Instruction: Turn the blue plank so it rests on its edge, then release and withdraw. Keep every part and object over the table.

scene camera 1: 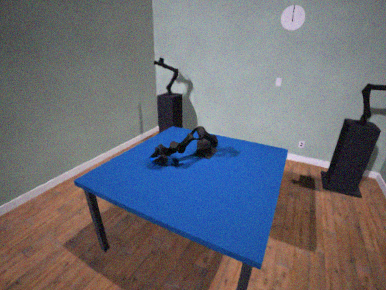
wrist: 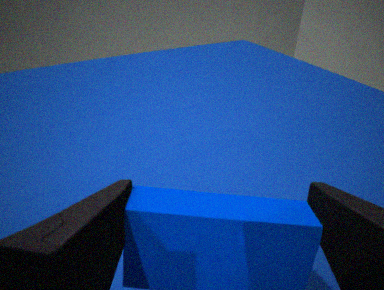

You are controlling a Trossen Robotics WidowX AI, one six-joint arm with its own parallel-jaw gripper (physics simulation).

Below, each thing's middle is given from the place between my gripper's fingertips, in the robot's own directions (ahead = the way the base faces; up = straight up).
Labels:
Now: the blue plank (wrist: 167, 232) 1 cm to the left of my hand, 1 cm below it and 1 cm behind it.

